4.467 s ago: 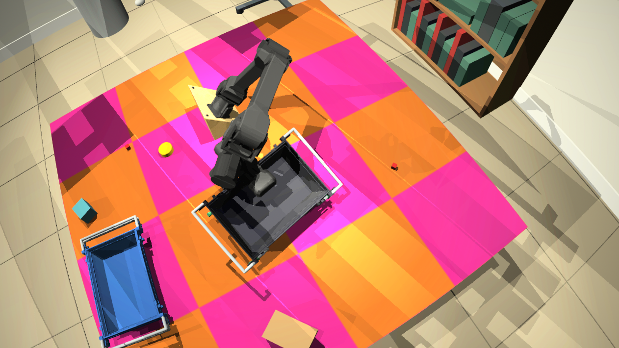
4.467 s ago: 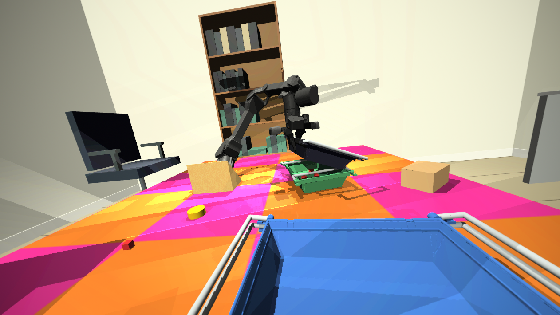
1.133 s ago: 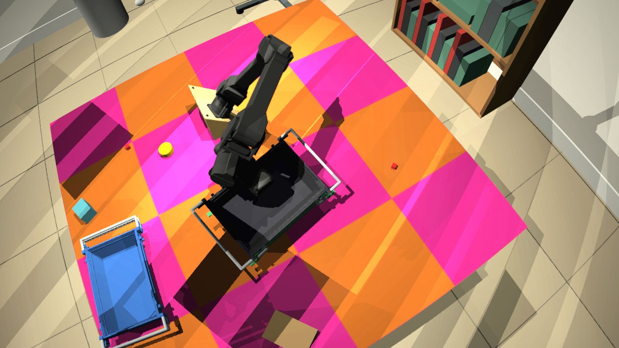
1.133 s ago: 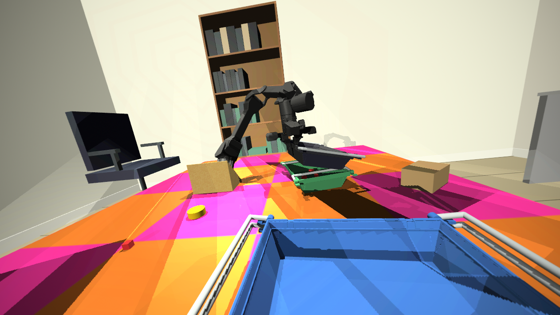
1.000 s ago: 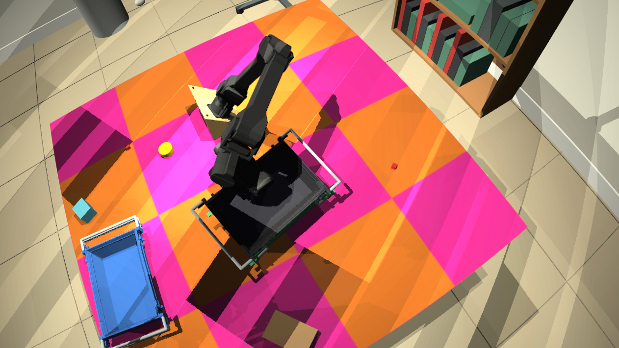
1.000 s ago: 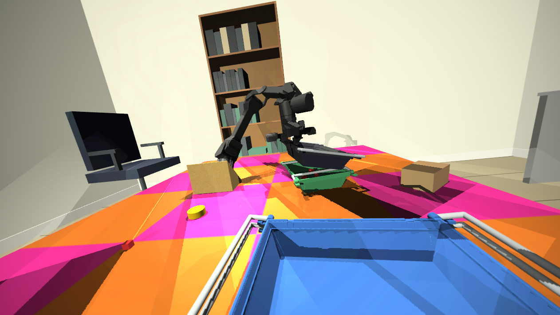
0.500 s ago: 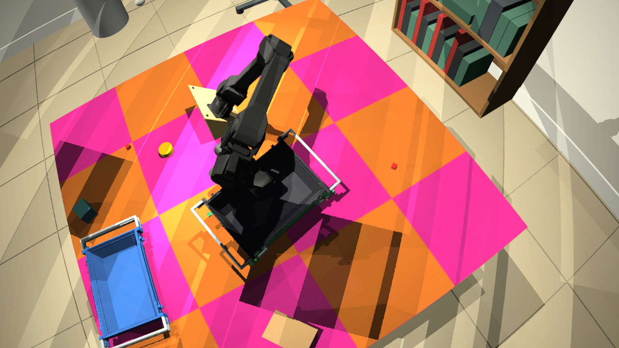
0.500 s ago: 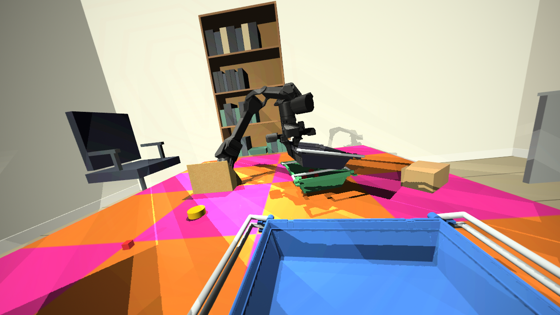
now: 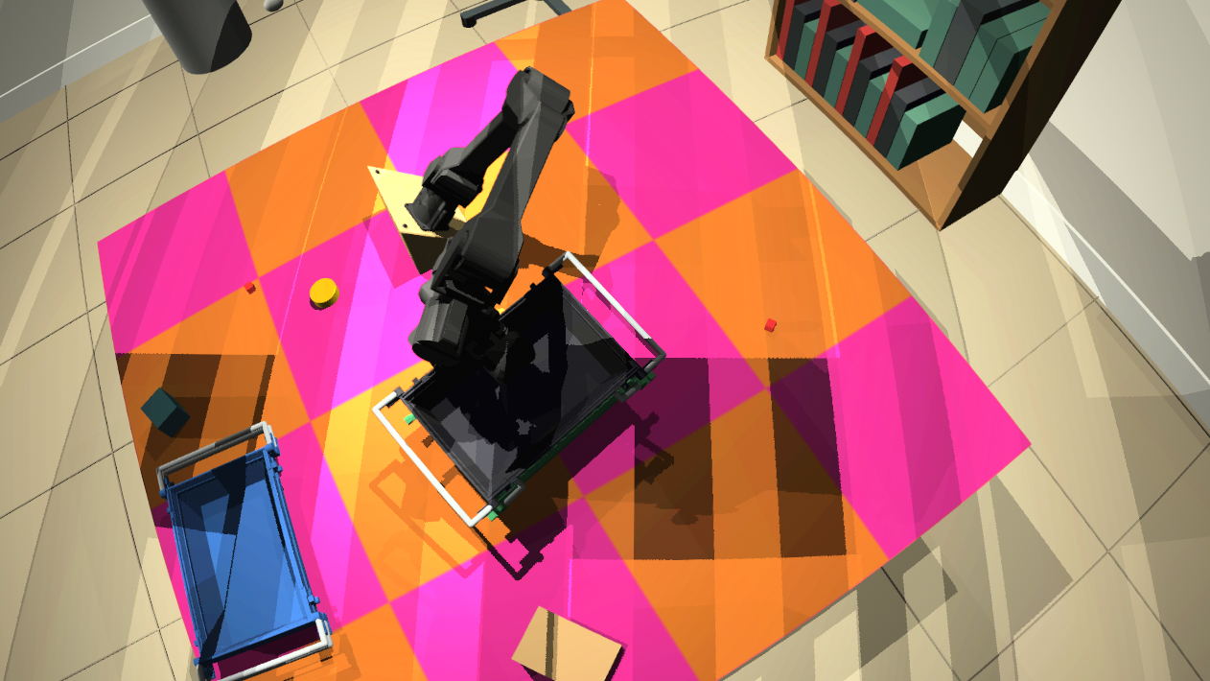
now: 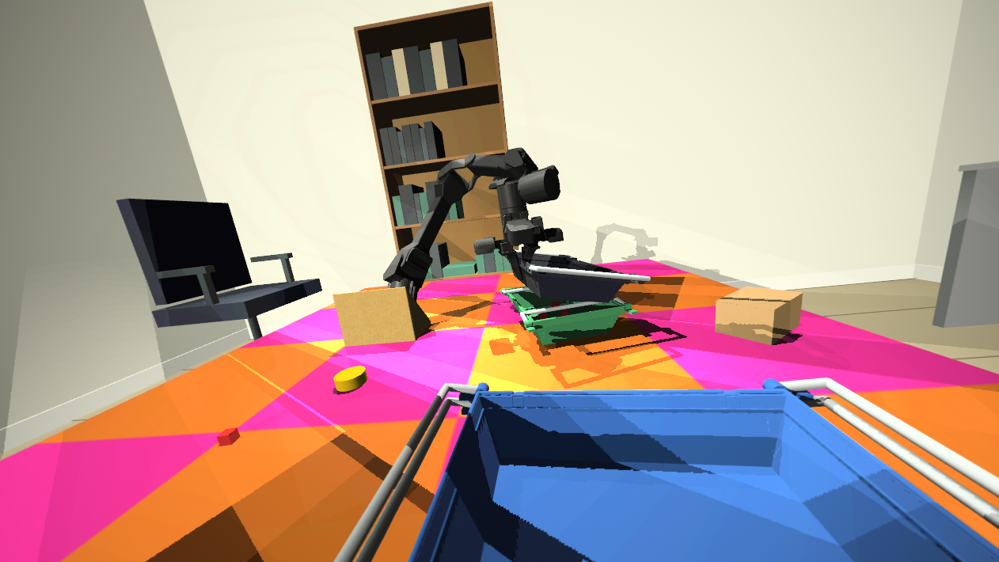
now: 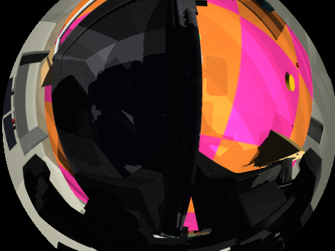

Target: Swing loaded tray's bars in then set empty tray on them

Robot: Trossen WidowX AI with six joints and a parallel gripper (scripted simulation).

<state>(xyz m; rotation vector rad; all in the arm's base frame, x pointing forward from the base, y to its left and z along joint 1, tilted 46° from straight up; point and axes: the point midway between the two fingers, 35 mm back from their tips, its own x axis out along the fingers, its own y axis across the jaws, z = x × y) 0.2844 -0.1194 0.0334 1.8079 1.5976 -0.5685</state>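
The black tray is 80 mm ahead of my gripper tip, 10 mm to the left of it and 10 mm above it. From my gripper tip the other things lie so: cyan cube 510 mm to the right, 310 mm behind, 90 mm below; yellow disc 330 mm behind, 150 mm to the right, 100 mm below; cardboard box 400 mm ahead, 160 mm to the right, 80 mm below.
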